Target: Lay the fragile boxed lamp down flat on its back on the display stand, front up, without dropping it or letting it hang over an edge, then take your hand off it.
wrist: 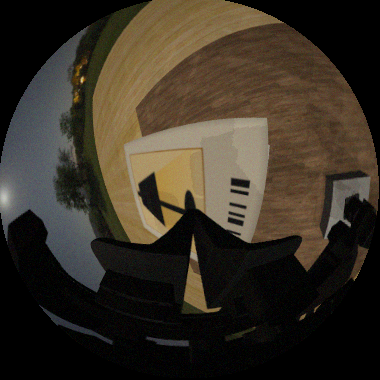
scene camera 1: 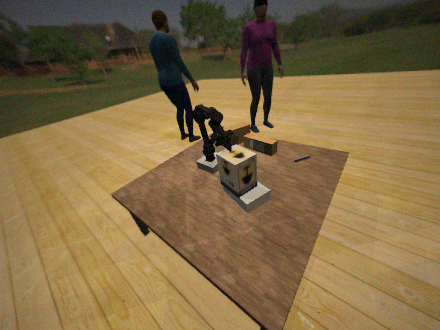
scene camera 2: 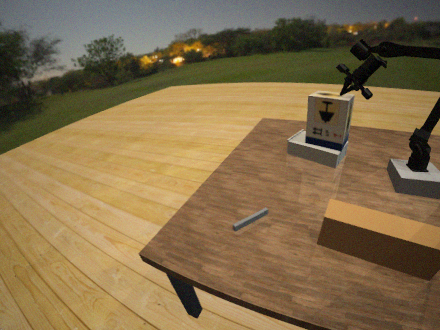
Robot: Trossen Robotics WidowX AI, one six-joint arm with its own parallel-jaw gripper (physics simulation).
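Places are measured from the arm's base along level axes (x back, y right, z up), in metres.
Where they show: gripper, between the fingertips: (wrist: 192, 213) (scene camera 1: 230, 151) (scene camera 2: 340, 95); arm's base, origin of its link: (scene camera 1: 210, 159) (scene camera 2: 416, 168).
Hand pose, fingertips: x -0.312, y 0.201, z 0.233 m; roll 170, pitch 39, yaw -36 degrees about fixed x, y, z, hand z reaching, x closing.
Each offset is from my fingertips to the top centre of the thing. Level surfaces: height alone.
The boxed lamp (scene camera 1: 238, 172) (scene camera 2: 329, 117) (wrist: 232, 145), a white carton with yellow panels, black lamp pictures and a dark blue bottom band, stands upright on the low white display stand (scene camera 1: 258, 199) (scene camera 2: 314, 152). Part of the stand's top shows beside the box, on the left in the scene camera 2 view. My gripper (scene camera 1: 231, 150) (scene camera 2: 342, 94) (wrist: 192, 213) is shut and empty. It slants down with its fingertips at the box's top face, towards the arm's side. I cannot tell whether they touch it. The box's underside is hidden.
The arm's grey base (scene camera 1: 207, 164) (scene camera 2: 417, 179) (wrist: 332, 200) stands beside the stand. Brown cartons {dx +0.029, dy -0.571, dz -0.189 m} (scene camera 1: 262, 145) (scene camera 2: 375, 242) lie on the wooden table {dz -0.298 m} (scene camera 1: 200, 220) (scene camera 2: 280, 265). A small grey bar {dx -0.329, dy -0.500, dz -0.277 m} (scene camera 1: 302, 158) (scene camera 2: 251, 219) lies apart. Two people stand beyond the table.
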